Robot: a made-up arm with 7 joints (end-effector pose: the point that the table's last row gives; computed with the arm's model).
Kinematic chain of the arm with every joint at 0, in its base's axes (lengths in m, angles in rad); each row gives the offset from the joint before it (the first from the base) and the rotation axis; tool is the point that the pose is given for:
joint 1: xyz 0 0 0.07 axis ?
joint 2: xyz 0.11 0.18 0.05 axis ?
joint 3: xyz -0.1 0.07 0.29 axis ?
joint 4: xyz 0.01 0 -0.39 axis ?
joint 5: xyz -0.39 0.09 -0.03 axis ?
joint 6: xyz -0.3 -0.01 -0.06 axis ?
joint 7: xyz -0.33 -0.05 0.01 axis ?
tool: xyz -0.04 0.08 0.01
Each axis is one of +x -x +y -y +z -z.
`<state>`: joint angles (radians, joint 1 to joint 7).
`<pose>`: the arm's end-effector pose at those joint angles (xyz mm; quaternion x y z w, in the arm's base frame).
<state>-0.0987 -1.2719 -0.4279 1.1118 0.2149 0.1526 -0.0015</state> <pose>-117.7 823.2 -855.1 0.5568 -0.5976 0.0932 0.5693</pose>
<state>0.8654 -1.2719 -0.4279 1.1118 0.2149 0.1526 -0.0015</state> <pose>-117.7 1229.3 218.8 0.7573 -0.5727 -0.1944 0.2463</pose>
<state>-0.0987 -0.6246 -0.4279 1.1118 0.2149 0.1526 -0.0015</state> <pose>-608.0 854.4 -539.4 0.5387 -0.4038 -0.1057 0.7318</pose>
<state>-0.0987 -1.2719 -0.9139 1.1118 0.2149 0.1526 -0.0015</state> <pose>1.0 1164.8 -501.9 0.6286 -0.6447 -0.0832 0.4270</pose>
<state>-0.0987 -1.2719 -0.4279 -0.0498 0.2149 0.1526 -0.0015</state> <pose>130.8 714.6 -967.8 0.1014 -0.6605 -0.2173 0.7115</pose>
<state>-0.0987 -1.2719 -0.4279 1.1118 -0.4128 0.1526 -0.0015</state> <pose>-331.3 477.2 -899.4 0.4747 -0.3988 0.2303 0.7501</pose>
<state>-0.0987 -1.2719 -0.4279 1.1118 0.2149 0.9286 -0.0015</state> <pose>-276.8 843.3 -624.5 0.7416 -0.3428 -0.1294 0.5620</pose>
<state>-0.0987 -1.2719 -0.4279 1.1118 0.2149 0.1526 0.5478</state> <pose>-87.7 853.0 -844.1 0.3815 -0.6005 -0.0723 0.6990</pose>
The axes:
joint 1: +x
joint 2: +y
joint 3: +z
joint 4: +x
joint 5: -y
joint 6: -z
joint 7: -x

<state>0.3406 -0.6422 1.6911 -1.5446 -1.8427 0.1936 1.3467</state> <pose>-328.7 42.3 -491.2 -0.8762 0.0971 -0.3879 0.2691</pose>
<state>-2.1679 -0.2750 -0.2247 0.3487 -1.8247 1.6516 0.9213</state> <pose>-385.4 -201.3 -603.0 0.5623 -0.2091 0.7168 0.3554</pose>
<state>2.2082 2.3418 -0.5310 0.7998 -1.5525 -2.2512 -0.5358</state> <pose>315.5 -634.8 -46.8 -0.4030 -0.3685 0.1401 0.8259</pose>
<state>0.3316 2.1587 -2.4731 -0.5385 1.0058 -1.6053 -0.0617</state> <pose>-104.1 804.4 483.8 -0.3459 0.8904 0.2824 0.0881</pose>
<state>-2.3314 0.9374 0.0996 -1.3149 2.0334 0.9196 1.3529</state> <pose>-398.6 -81.9 291.3 0.8793 0.2313 -0.4126 0.0549</pose>
